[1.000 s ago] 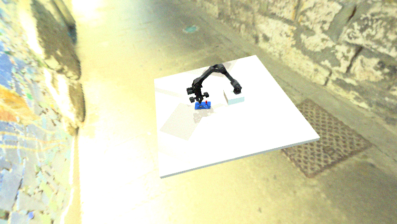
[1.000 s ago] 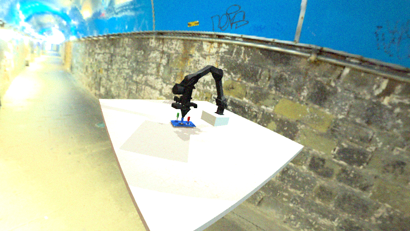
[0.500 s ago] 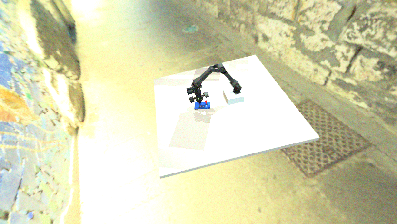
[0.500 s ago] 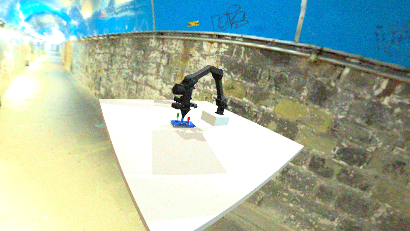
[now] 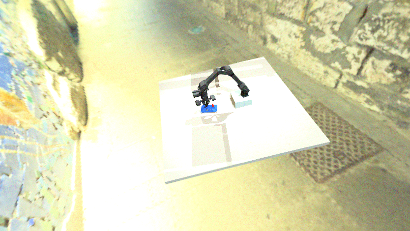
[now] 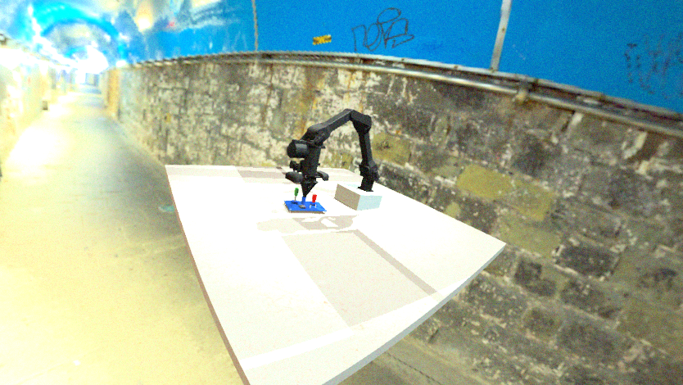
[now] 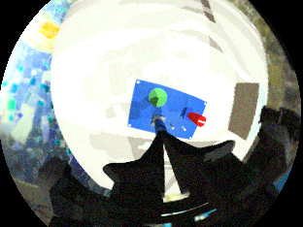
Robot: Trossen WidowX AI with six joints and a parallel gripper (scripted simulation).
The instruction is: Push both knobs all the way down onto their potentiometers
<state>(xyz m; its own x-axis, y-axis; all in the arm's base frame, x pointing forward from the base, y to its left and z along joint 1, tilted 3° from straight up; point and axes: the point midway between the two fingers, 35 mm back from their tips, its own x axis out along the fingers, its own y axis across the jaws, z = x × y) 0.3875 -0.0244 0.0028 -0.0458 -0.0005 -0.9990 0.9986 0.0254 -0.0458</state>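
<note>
Right now my gripper tip is 20 mm above the blue knob. Round my gripper tip: red knob 70 mm behind, 10 mm to the right, 10 mm below.
</note>
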